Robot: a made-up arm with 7 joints. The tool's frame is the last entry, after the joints. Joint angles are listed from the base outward.
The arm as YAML. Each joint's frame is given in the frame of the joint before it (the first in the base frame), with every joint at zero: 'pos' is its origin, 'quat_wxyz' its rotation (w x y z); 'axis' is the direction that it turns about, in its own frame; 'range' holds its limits. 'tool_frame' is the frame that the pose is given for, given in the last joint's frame.
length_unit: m
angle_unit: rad
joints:
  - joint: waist
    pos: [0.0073, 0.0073, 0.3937]
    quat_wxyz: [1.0, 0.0, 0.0, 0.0]
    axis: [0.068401, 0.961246, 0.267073]
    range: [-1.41, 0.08]
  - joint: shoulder
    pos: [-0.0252, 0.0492, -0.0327]
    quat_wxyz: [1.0, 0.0, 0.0, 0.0]
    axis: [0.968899, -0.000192, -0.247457]
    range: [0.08, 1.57]
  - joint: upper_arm
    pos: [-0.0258, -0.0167, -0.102]
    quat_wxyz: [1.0, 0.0, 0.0, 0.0]
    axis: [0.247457, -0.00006, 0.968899]
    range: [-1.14, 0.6]
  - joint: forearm
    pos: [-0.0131, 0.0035, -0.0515]
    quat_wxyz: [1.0, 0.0, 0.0, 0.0]
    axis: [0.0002, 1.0, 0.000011]
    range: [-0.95, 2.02]
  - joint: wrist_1
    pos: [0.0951, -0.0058, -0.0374]
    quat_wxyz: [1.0, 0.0, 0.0, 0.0]
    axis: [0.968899, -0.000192, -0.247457]
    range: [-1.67, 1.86]
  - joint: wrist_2
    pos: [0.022, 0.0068, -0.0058]
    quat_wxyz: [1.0, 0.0, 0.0, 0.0]
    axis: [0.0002, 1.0, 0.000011]
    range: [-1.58, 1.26]
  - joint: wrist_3
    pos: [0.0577, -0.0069, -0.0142]
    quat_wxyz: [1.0, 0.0, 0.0, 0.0]
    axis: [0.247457, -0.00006, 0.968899]
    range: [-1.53, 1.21]
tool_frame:
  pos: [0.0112, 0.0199, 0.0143]
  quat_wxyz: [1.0, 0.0, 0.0, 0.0]
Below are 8 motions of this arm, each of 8 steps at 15 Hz.
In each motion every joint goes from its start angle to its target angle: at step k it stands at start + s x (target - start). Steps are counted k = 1, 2, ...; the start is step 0. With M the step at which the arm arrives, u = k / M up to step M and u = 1 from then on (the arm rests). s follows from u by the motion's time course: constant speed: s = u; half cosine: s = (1 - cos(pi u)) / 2; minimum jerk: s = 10 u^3 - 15 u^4 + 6 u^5.
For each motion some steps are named. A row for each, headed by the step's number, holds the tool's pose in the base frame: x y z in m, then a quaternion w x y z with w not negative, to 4 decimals.
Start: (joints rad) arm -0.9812 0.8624 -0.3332 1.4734 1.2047 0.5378 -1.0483
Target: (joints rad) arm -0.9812 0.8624 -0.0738 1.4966 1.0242 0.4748 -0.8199
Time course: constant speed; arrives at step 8
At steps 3, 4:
3: 0.2504 0.2939 0.1983 0.5378 0.3971 0.7413 -0.0587
4: 0.2497 0.2940 0.1974 0.5576 0.3919 0.7296 -0.0563

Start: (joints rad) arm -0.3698 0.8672 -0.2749 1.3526 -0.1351 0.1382 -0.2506
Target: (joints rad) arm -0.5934 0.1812 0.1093 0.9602 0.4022 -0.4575 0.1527
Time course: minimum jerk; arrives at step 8
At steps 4, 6, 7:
4: 0.1756 0.1878 0.0930 0.9155 0.3020 0.2630 -0.0375
6: 0.2189 0.0934 0.1197 0.9641 0.2592 0.0107 -0.0575
7: 0.2247 0.0748 0.1294 0.9672 0.2443 -0.0444 -0.0537

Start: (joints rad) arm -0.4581 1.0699 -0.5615 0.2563 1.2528 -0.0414 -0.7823
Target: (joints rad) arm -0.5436 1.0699 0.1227 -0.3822 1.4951 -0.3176 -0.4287
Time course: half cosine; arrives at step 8
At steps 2, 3, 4, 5, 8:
2: 0.2221 0.1341 0.1914 0.2834 0.8281 0.2406 -0.4195
3: 0.2282 0.1211 0.2201 0.2913 0.8666 0.1599 -0.3723
4: 0.2294 0.1081 0.2542 0.2865 0.9050 0.0683 -0.3070
5: 0.2245 0.0973 0.2869 0.2664 0.9350 -0.0170 -0.2336
8: 0.2056 0.0838 0.3326 0.2032 0.9641 -0.1351 -0.1048

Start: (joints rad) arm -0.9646 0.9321 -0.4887 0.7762 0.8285 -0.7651 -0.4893
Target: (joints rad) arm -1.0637 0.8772 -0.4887 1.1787 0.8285 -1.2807 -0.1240
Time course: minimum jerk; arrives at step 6
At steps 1, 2, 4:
1: 0.2952 0.1223 0.2428 0.4830 0.6930 -0.0161 -0.5350
2: 0.2930 0.1247 0.2415 0.4933 0.6774 -0.0474 -0.5436
4: 0.2831 0.1325 0.2403 0.5405 0.6087 -0.1530 -0.5602

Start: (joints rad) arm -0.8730 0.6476 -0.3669 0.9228 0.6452 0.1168 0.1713
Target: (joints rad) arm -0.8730 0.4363 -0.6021 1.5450 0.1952 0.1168 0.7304
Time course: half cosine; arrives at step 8
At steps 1, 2, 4, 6, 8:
1: 0.3001 0.1437 0.1925 0.7421 0.6668 0.0534 -0.0427
2: 0.2951 0.1448 0.1806 0.7493 0.6583 0.0665 -0.0287
4: 0.2743 0.1483 0.1462 0.7562 0.6438 0.1133 0.0275
6: 0.2483 0.1521 0.1203 0.7362 0.6506 0.1601 0.0953
8: 0.2366 0.1538 0.1124 0.7197 0.6594 0.1774 0.1256

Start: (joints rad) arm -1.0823 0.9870 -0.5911 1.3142 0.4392 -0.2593 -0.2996
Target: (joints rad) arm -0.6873 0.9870 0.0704 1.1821 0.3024 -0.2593 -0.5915
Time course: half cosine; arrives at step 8
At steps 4, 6, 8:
4: 0.2719 0.2642 0.2336 0.8100 0.5108 0.2450 -0.1513
6: 0.2422 0.2826 0.2241 0.8591 0.4288 0.2464 -0.1316
8: 0.2285 0.2908 0.2217 0.8764 0.3969 0.2444 -0.1211

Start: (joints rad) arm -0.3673 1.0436 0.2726 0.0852 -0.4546 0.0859 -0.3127
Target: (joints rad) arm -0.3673 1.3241 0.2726 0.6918 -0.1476 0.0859 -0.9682
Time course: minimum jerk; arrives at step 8
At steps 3, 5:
3: 0.2064 0.2532 0.3216 0.9441 0.3069 -0.0626 -0.1027
5: 0.1953 0.3018 0.3216 0.9268 0.3342 0.1106 -0.1307

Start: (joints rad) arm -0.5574 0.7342 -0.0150 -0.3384 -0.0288 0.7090 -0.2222
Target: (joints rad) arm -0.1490 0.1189 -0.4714 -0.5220 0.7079 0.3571 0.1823
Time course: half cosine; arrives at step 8
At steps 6, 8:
6: 0.1503 -0.0011 0.2603 0.9158 0.3287 -0.2107 -0.0939
8: 0.1332 -0.0175 0.2657 0.9135 0.3147 -0.2470 -0.0748

